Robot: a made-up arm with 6 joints.
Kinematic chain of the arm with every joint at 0, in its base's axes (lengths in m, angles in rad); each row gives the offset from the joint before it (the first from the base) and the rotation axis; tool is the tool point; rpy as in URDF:
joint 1: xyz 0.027 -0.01 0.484 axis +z
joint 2: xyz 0 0.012 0.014 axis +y
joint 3: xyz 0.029 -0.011 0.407 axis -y
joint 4: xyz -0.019 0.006 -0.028 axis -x
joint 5: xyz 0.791 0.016 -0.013 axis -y
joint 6: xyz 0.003 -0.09 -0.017 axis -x
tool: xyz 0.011 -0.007 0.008 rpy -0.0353 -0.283 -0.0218
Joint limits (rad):
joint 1: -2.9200..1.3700
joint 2: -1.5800..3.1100
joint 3: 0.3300..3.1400
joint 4: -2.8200..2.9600
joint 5: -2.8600..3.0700
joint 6: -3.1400..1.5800
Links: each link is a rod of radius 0.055 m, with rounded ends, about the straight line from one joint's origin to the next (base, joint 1, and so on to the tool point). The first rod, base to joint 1, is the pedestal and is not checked.
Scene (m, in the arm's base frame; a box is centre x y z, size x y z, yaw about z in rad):
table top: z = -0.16
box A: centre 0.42 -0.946 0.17 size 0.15 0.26 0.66 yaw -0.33
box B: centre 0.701 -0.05 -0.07 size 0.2 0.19 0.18 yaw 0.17
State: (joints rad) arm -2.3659 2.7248 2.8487 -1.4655 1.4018 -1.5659
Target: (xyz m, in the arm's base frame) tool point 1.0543 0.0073 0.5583
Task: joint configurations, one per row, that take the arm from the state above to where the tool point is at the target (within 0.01 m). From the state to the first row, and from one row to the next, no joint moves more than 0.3 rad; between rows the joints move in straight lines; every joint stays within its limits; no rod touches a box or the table.
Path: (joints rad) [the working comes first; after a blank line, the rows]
Joints at the target: -0.0014 2.2567 2.8288 -1.6520 1.3303 -1.5774
Straight joint move there: touches box A.

1: -2.0703 2.5610 2.8346 -1.4883 1.3903 -1.5692
2: -1.7747 2.3971 2.8206 -1.5110 1.3788 -1.5725
3: -1.4790 2.2333 2.8065 -1.5338 1.3673 -1.5758
4: -1.1834 2.0695 2.7924 -1.5565 1.3558 -1.5791
5: -0.8879 2.1163 2.8015 -1.5804 1.3494 -1.5787
6: -0.5924 2.1631 2.8106 -1.6042 1.3431 -1.5783
7: -0.2969 2.2099 2.8197 -1.6281 1.3367 -1.5778
8: -0.0014 2.2567 2.8288 -1.6520 1.3303 -1.5774

